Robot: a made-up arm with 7 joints.
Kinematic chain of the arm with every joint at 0, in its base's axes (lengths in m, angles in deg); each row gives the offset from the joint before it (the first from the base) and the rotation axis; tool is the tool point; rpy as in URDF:
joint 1: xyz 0 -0.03 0.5 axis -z
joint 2: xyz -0.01 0 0.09 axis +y
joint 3: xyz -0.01 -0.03 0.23 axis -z
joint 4: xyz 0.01 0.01 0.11 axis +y
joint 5: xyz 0 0 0.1 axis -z
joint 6: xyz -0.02 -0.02 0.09 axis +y
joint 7: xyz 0 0.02 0.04 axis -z
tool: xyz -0.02 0.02 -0.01 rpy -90 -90 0
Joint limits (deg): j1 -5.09..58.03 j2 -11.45..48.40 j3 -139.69..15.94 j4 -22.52..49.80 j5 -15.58..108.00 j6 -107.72..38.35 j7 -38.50..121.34
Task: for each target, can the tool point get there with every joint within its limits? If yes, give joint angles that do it. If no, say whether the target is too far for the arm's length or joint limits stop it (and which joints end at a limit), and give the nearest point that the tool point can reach.
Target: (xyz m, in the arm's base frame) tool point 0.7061 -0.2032 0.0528
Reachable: no: too far | nearest point 0.4396 -0.1378 0.7437 | short by 0.743 m
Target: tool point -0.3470 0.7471 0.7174
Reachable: no: too far | nearest point -0.1183 0.2350 0.9909 | short by 0.624 m
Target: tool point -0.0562 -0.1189 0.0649
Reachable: no: joint limits stop it (at a limit: joint 1, joint 2, joint 3, joint 4, joint 5, joint 6) | nearest point 0.1921 -0.3992 0.7464 | short by 0.778 m
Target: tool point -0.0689 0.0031 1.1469
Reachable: yes | joints 27.52 -0.82 -29.02 -6.52 31.12 -44.44 73.35
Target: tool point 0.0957 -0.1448 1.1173
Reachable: yes | joints 31.14 22.13 -68.37 0.90 7.16 -96.06 84.36
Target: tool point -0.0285 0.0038 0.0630
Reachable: no: joint limits stop it (at a limit: joint 1, joint 2, joint 4, joint 5, joint 6) | nearest point 0.4099 0.0052 0.7493 | short by 0.814 m
